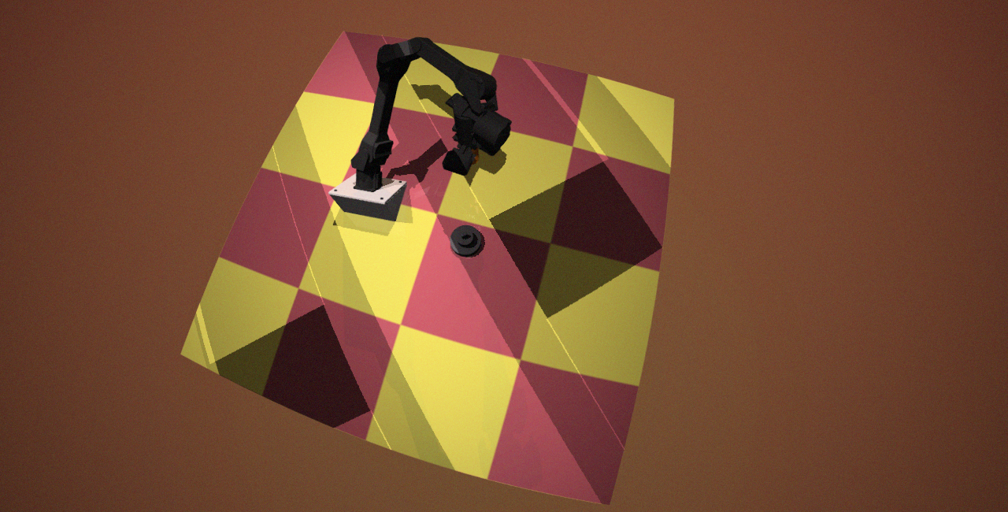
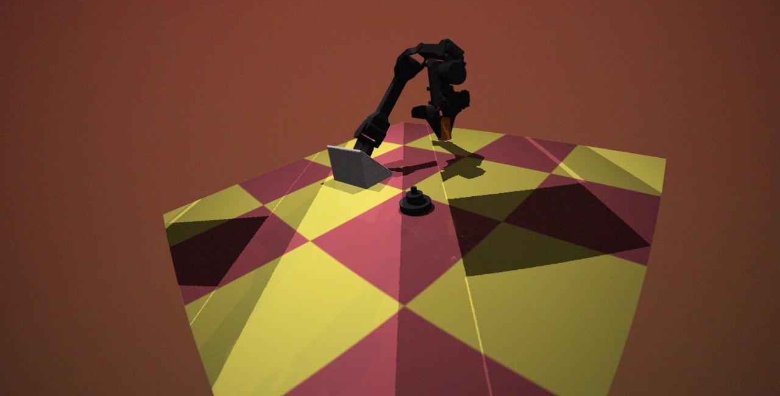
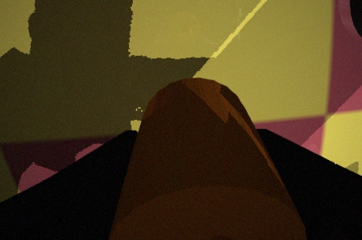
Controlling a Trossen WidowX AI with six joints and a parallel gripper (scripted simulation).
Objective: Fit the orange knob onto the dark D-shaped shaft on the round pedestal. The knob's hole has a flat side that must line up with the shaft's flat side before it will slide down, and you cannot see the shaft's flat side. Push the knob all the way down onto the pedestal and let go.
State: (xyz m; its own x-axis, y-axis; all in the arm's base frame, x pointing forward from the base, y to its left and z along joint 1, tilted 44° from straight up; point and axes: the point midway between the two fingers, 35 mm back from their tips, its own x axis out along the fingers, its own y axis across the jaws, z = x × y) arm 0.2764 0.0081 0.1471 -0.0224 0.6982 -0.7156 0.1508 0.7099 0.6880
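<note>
Right now the round dark pedestal is 180 mm to the right of my gripper tip, 110 mm below it and 20 mm ahead of it. Round my gripper tip: orange knob: 20 mm above.
</note>
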